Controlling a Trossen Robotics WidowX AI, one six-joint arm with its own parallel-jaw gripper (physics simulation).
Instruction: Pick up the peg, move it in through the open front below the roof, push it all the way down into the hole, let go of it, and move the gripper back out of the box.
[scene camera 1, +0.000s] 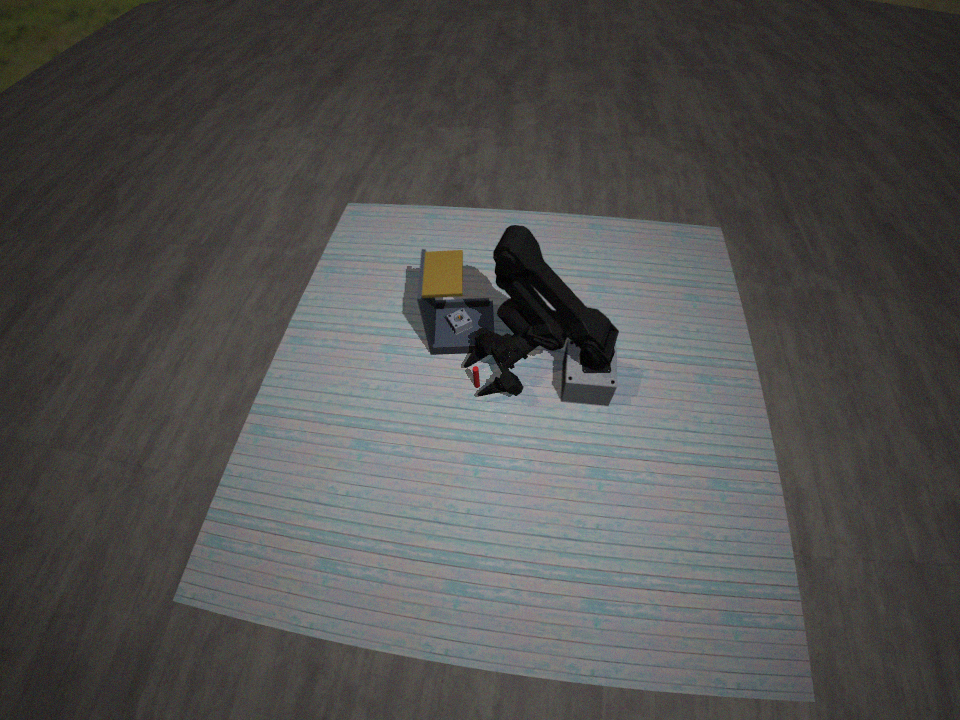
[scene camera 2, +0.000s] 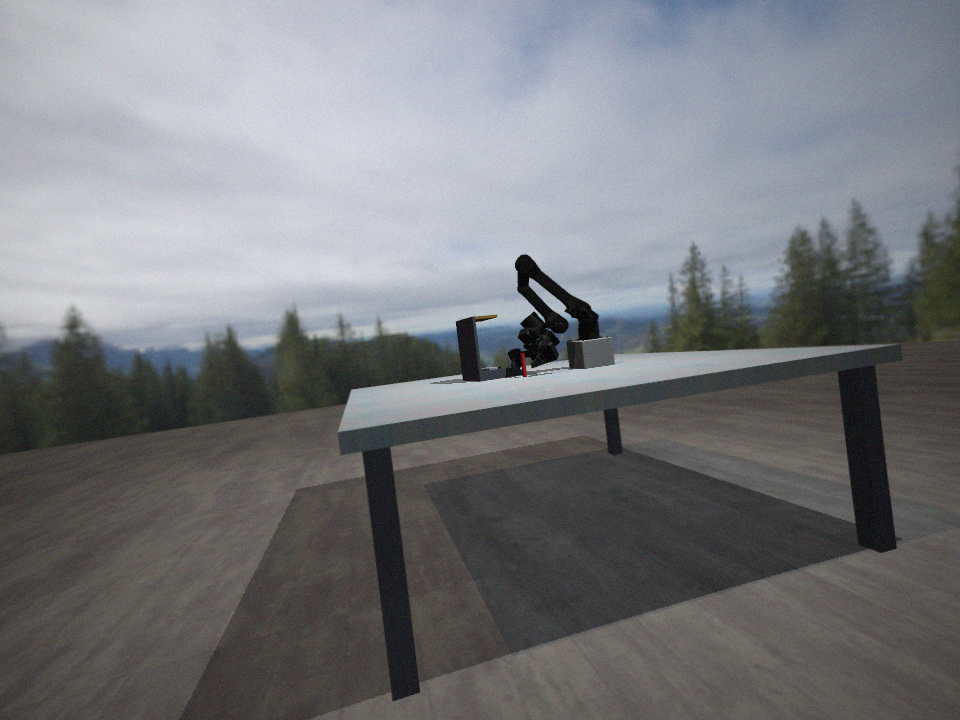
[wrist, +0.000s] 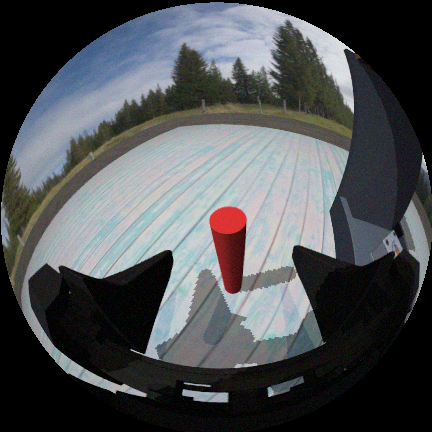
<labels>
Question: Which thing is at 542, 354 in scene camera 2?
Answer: My gripper.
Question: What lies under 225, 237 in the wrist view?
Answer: A red peg.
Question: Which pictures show my gripper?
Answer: Scene camera 1, scene camera 2 and the wrist view: all of them.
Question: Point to a dark box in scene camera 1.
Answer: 480, 310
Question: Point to a dark box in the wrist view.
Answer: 354, 239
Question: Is my gripper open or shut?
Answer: Open.
</labels>
